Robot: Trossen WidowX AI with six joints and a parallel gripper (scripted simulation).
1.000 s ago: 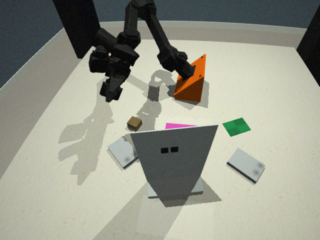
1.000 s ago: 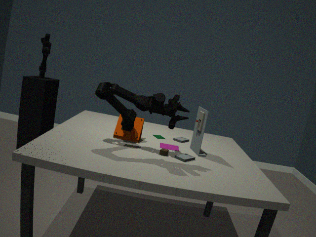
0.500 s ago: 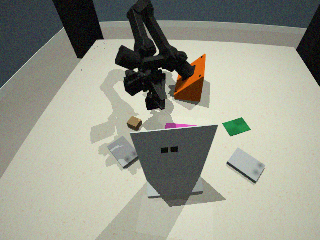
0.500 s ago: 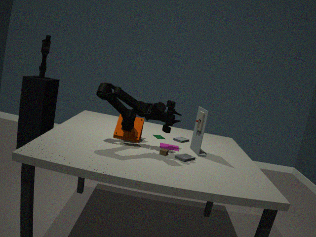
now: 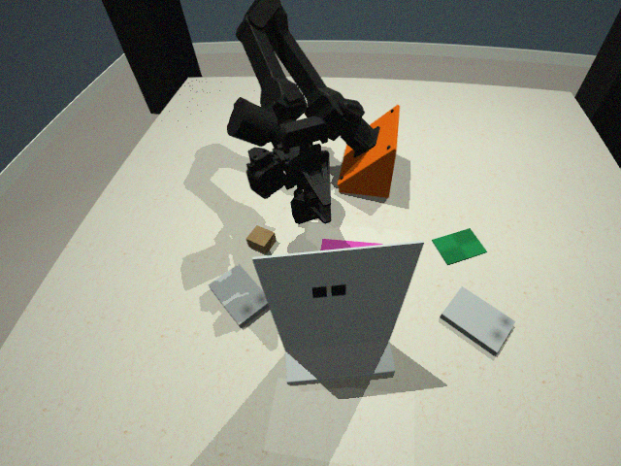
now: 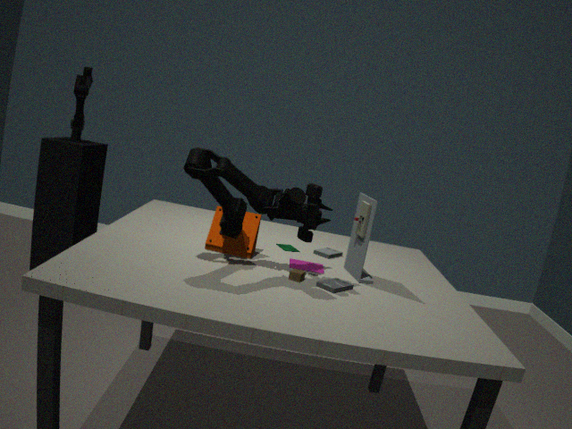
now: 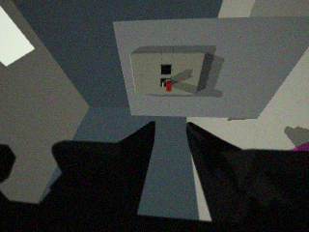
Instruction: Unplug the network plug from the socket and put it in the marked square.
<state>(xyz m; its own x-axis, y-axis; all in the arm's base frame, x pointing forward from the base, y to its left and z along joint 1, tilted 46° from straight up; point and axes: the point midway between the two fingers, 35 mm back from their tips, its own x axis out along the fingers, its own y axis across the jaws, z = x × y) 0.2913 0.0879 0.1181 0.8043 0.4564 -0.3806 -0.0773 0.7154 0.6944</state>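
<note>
My gripper tip is now 10 cm short of the network plug and 4 cm to the right of it. Also, from my gripper tip: magenta square 20 cm below, 5 cm behind, 3 cm to the left; socket panel 12 cm ahead, 7 cm below, 4 cm to the left.
</note>
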